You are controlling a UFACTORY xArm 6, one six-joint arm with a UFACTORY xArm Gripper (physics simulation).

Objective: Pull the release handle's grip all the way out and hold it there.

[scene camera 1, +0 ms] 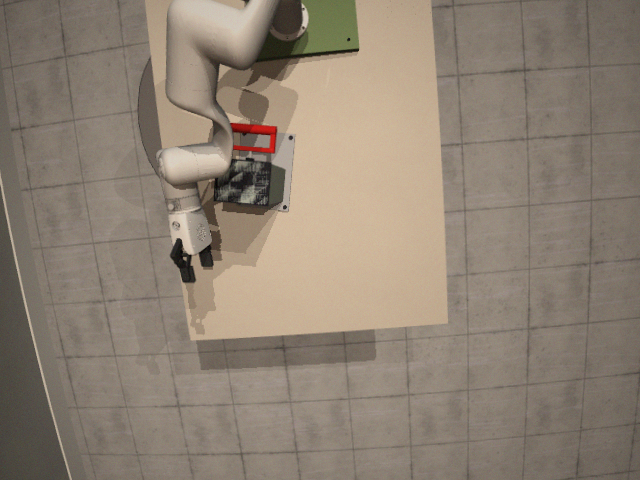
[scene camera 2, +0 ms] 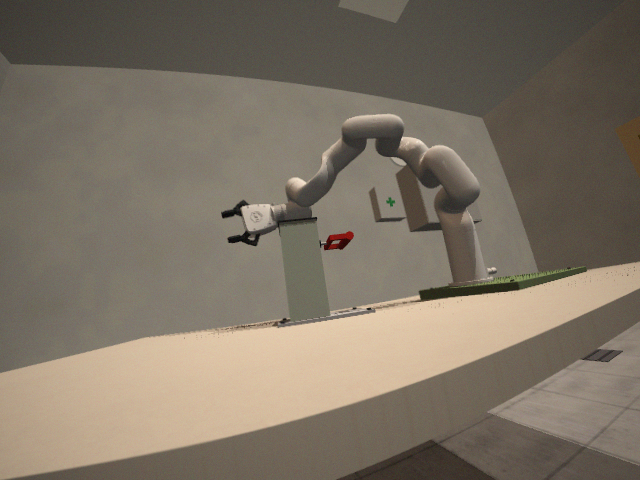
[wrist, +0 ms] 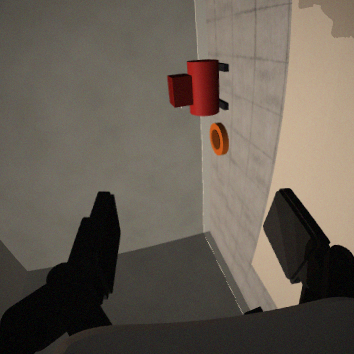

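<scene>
The release handle (scene camera 1: 255, 128) (scene camera 2: 348, 237) is a red rectangular frame with a thick grip bar. It sticks out on a short rod from the upper part of a tall green-grey housing (scene camera 1: 242, 181) (scene camera 2: 305, 268), on the side facing the arm's base. In scene camera 1 the arm hides its left end. How far out it stands is hard to tell. My gripper (scene camera 1: 197, 270) (scene camera 2: 227, 226) (wrist: 196, 210) is open and empty. It is on the opposite side of the housing, near its top height, with fingers pointing away from the handle. The handle does not show in the wrist view.
The housing stands on a grey plate (scene camera 1: 288, 173) (scene camera 2: 352, 312) bolted to the table (scene camera 1: 361, 206) (scene camera 2: 258, 387). The arm bends over beside the housing, near the table's left edge. Its base stands on a green board (scene camera 1: 330, 31) (scene camera 2: 465, 292). The wrist view shows a red cylinder (wrist: 205, 87) and an orange ring (wrist: 225, 140).
</scene>
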